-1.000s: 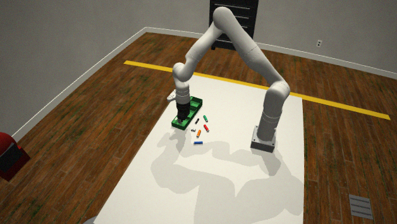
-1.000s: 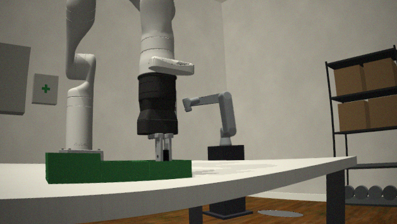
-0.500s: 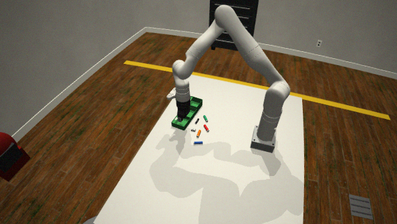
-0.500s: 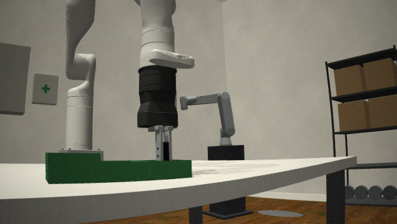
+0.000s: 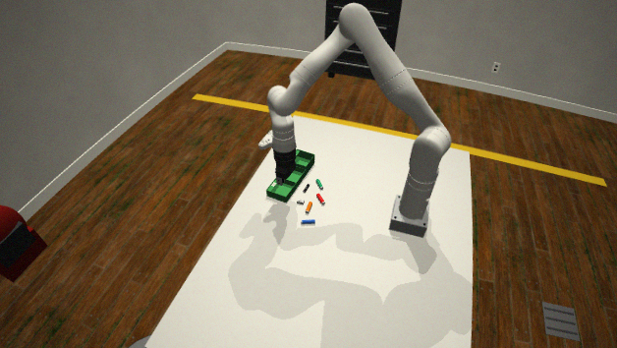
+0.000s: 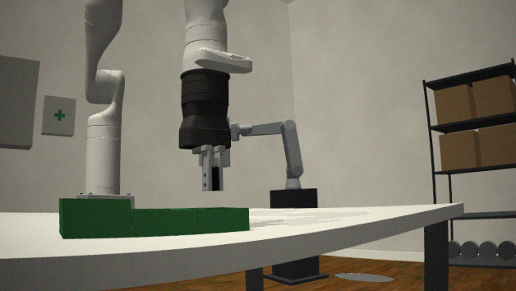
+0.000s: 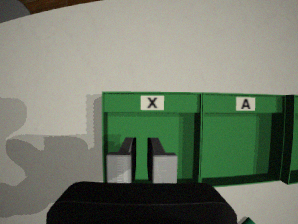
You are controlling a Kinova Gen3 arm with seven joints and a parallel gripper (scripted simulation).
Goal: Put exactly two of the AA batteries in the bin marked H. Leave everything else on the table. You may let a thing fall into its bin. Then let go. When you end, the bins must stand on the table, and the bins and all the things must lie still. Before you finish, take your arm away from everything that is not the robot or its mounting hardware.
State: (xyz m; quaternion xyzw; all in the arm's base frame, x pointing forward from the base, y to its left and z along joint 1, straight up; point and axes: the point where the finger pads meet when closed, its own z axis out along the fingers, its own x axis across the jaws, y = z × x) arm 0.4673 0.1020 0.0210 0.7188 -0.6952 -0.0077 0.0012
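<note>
Right now my hand is 11 cm to the left of the green battery, 11 cm past it and 7 cm above it. The rest, counted from my hand: green bin marked H 9 cm to the right, 5 cm below, 1 cm ahead; pale piece 9 cm behind, 7 cm below; black battery 7 cm to the right, 7 cm below, 7 cm behind.
</note>
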